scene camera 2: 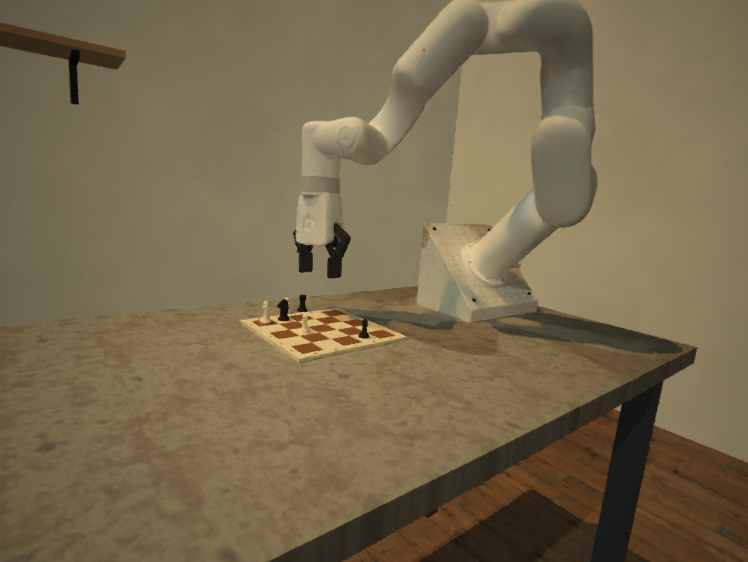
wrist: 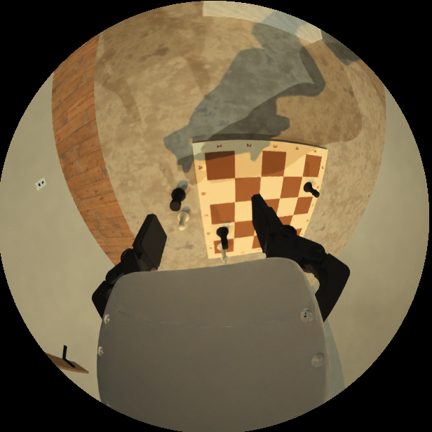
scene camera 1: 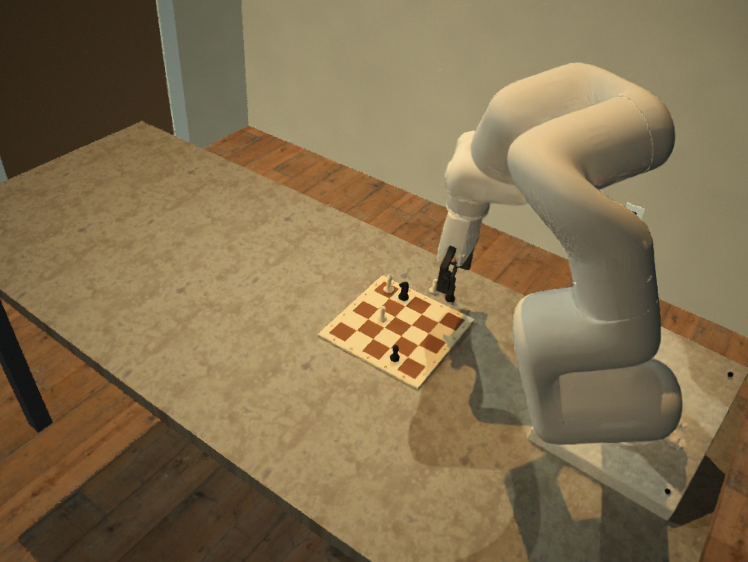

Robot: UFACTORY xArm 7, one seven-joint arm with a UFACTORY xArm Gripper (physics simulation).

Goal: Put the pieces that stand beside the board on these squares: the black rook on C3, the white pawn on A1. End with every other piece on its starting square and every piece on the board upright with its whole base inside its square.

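Frame: origin at the arm's base, x ahead, y left, z up, level; centimetres.
Seen in the pictures: gripper, between the fingertips: (scene camera 2: pixel 319 274) (scene camera 1: pixel 453 279); arm's base, origin of its link: (scene camera 2: pixel 483 265).
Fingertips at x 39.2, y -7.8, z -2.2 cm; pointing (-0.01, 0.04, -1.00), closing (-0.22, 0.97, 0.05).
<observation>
Offsets run from my fingertips to a thing's top centre. "spot": to the spot under its first point.
My gripper (scene camera 1: pixel 448 292) (scene camera 2: pixel 319 271) (wrist: pixel 204 217) is open and empty, fingers pointing down, above the table and the board's column 1 edge. The black rook @[dz -5.0, dx +1.9, dy -3.6 cm] (scene camera 1: pixel 449 297) (scene camera 2: pixel 302 302) (wrist: pixel 177 199) stands upright on the table beside that edge. The white pawn @[dz -5.2, dx +5.7, dy -3.2 cm] (scene camera 1: pixel 433 286) (wrist: pixel 183 219) stands close to it; in scene camera 2 the knight mostly hides it. On the board @[dz -7.7, dx +4.2, dy +10.6 cm] (scene camera 1: pixel 323 334) (scene camera 2: pixel 300 358) (wrist: pixel 202 185), A1 @[spot: dz -7.8, dx -2.4, dy +2.1 cm] (scene camera 1: pixel 451 320) (wrist: pixel 220 165) and C3 @[spot: dz -7.7, dx +4.4, dy +10.9 cm] (scene camera 1: pixel 396 326) are bare. In the wrist view the right finger partly covers C3.
A black knight @[dz -3.8, dx +8.8, dy +3.3 cm] (scene camera 1: pixel 403 292) (scene camera 2: pixel 282 310) (wrist: pixel 223 234) stands on D1, a tall white piece @[dz -3.4, dx +12.3, dy +3.6 cm] (scene camera 1: pixel 389 284) (scene camera 2: pixel 265 312) on E1, a white piece @[dz -4.6, dx +7.8, dy +11.1 cm] (scene camera 1: pixel 382 314) (scene camera 2: pixel 305 325) on D3 and a black pawn @[dz -4.6, dx -0.4, dy +17.6 cm] (scene camera 1: pixel 394 354) (scene camera 2: pixel 364 329) (wrist: pixel 310 189) on B5. All stand upright.
</observation>
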